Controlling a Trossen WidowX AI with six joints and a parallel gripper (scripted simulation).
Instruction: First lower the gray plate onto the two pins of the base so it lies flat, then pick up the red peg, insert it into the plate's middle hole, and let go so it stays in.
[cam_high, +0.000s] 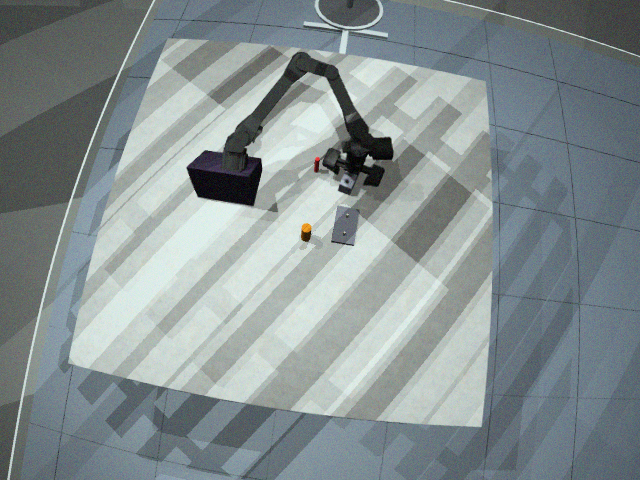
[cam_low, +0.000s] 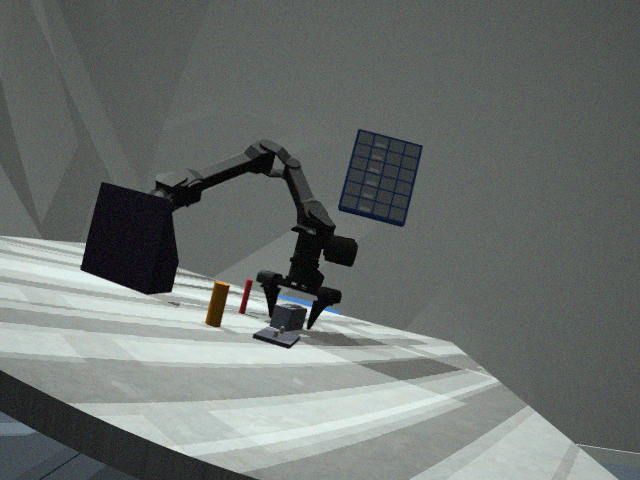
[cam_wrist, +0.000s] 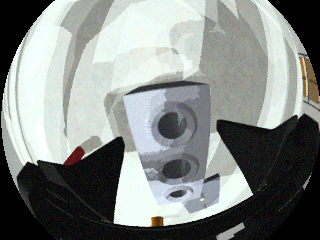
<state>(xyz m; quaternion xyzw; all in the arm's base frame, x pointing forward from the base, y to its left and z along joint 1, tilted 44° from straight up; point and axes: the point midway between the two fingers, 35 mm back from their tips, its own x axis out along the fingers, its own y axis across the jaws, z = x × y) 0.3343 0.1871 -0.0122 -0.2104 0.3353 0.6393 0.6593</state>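
The gray plate lies 30 mm above my gripper tip. Also, from my gripper tip: base (10 mm ahead, 160 mm to the right); then red peg (120 mm behind, 10 mm to the left, 30 mm above); then orange cylinder (100 mm behind, 230 mm to the right, 30 mm above).
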